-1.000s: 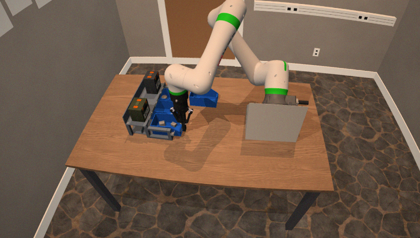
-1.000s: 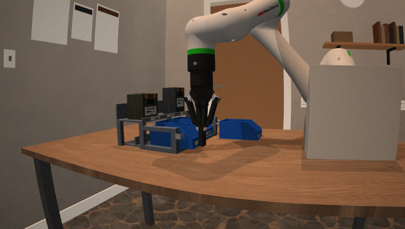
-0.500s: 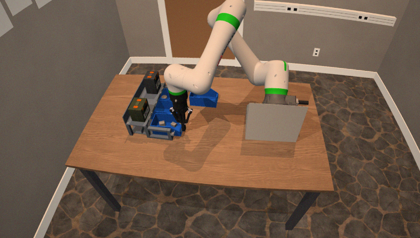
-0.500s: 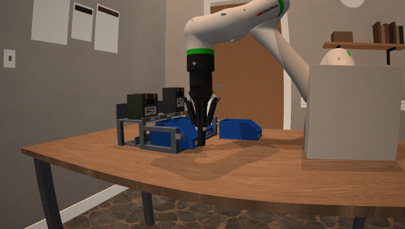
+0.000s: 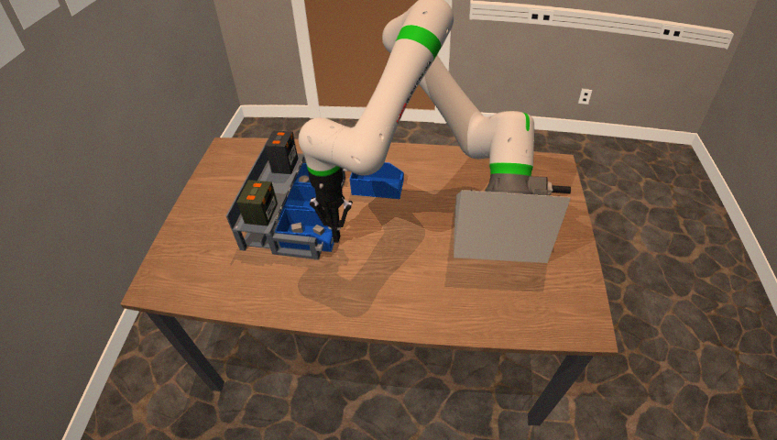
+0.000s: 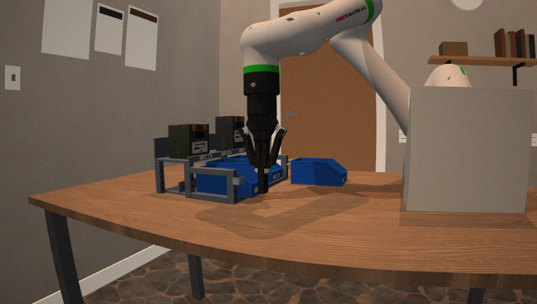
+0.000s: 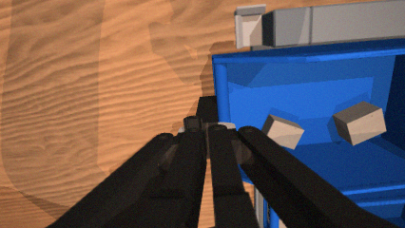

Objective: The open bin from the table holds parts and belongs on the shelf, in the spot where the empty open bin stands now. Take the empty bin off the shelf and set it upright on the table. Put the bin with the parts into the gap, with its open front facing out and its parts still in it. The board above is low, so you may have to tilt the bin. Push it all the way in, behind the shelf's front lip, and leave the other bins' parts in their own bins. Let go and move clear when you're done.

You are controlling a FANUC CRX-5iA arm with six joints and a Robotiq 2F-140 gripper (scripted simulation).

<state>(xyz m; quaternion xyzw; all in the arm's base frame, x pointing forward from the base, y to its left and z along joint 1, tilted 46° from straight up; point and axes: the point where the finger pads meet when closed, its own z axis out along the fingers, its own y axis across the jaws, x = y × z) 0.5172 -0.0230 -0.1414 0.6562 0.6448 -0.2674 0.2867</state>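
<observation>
Now: the tan part 70 mm ahead of my hand, 30 mm to the right of it and 30 mm below it. Also, from my hand: black box: 230 mm ahead, 240 mm to the right, 110 mm above; then grey shelf: 160 mm ahead, 120 mm to the right, 20 mm above.
</observation>
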